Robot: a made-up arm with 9 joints. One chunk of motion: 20 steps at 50 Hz.
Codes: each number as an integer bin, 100 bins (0 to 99) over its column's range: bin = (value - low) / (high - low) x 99, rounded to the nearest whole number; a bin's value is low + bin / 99 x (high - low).
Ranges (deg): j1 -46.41..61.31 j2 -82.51..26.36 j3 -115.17..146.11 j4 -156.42..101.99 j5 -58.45..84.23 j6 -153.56..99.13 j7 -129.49..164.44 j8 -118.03..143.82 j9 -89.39..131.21
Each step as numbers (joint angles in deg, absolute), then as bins.
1 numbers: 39.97 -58.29 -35.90 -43.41 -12.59 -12.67 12.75 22.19 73.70
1 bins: 79 22 30 43 32 55 48 53 73
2 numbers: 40.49 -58.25 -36.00 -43.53 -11.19 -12.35 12.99 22.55 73.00
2 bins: 80 22 30 43 33 55 48 53 73
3 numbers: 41.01 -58.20 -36.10 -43.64 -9.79 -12.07 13.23 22.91 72.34
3 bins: 80 22 30 43 34 55 48 53 73
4 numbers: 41.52 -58.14 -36.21 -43.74 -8.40 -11.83 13.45 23.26 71.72
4 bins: 81 22 30 43 35 56 48 53 72
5 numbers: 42.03 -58.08 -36.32 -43.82 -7.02 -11.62 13.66 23.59 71.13
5 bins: 81 22 30 43 36 56 48 54 72
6 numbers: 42.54 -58.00 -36.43 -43.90 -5.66 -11.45 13.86 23.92 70.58
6 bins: 82 22 30 43 37 56 48 54 72
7 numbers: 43.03 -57.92 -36.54 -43.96 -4.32 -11.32 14.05 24.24 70.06
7 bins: 82 22 30 43 38 56 48 54 72
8 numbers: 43.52 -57.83 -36.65 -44.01 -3.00 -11.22 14.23 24.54 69.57
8 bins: 83 22 30 43 38 56 48 54 71
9 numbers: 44.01 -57.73 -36.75 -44.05 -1.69 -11.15 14.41 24.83 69.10
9 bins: 83 23 30 43 39 56 48 54 71
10 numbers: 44.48 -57.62 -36.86 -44.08 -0.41 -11.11 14.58 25.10 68.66
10 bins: 84 23 30 43 40 56 49 54 71
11 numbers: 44.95 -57.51 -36.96 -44.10 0.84 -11.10 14.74 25.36 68.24
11 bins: 84 23 30 43 41 56 49 54 71
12 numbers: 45.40 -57.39 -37.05 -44.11 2.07 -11.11 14.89 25.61 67.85
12 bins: 84 23 30 43 42 56 49 54 71
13 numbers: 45.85 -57.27 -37.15 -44.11 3.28 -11.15 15.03 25.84 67.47
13 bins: 85 23 30 43 43 56 49 54 70
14 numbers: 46.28 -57.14 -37.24 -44.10 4.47 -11.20 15.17 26.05 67.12
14 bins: 85 23 30 43 44 56 49 54 70
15 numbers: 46.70 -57.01 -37.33 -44.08 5.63 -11.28 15.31 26.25 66.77
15 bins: 86 23 29 43 44 56 49 55 70
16 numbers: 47.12 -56.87 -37.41 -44.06 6.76 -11.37 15.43 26.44 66.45
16 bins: 86 23 29 43 45 56 49 55 70
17 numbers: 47.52 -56.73 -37.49 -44.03 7.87 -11.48 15.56 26.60 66.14
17 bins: 86 23 29 43 46 56 49 55 70
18 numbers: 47.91 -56.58 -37.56 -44.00 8.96 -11.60 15.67 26.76 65.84
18 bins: 87 24 29 43 47 56 49 55 70
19 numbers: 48.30 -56.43 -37.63 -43.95 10.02 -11.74 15.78 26.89 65.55
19 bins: 87 24 29 43 48 56 49 55 70
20 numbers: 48.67 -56.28 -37.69 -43.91 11.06 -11.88 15.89 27.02 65.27
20 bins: 87 24 29 43 48 56 49 55 69
